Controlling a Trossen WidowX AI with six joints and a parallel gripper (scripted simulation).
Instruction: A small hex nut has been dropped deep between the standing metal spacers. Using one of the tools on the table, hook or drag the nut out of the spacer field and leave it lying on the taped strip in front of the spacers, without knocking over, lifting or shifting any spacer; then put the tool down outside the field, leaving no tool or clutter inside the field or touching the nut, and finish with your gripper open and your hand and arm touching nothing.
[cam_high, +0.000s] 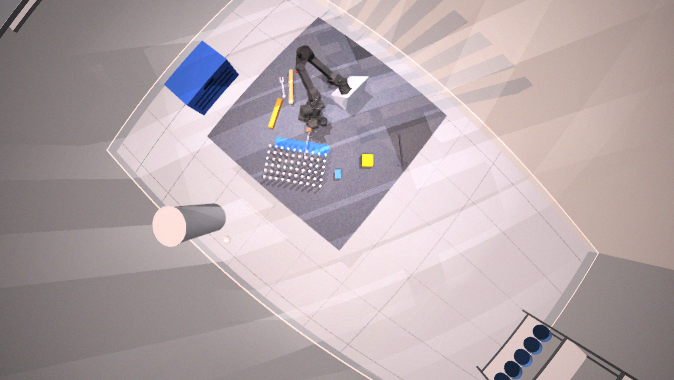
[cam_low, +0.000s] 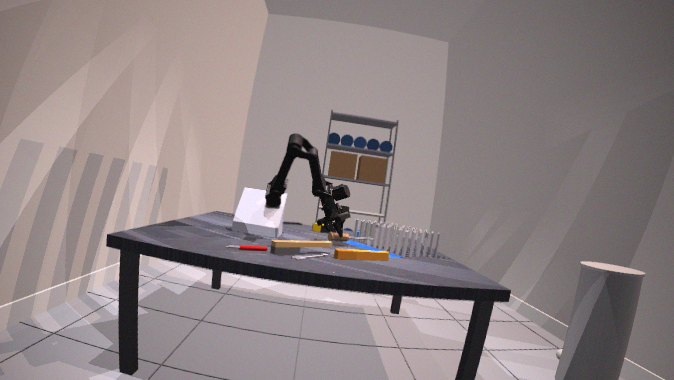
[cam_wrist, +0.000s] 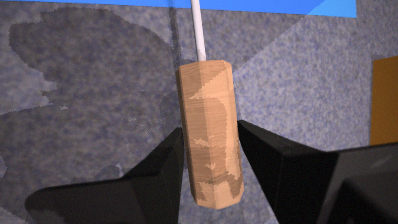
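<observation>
Now: the blue taped strip 15 cm ahead of my gripper tip, 3 cm to the left of it and 4 cm below it. Also, from my gripper tip: orange bar (6 cm ahead, 27 cm to the right, 2 cm below); then blue block (15 cm ahead, 35 cm to the left, 2 cm below); then hook tool (9 cm ahead, 5 cm to the left).
</observation>
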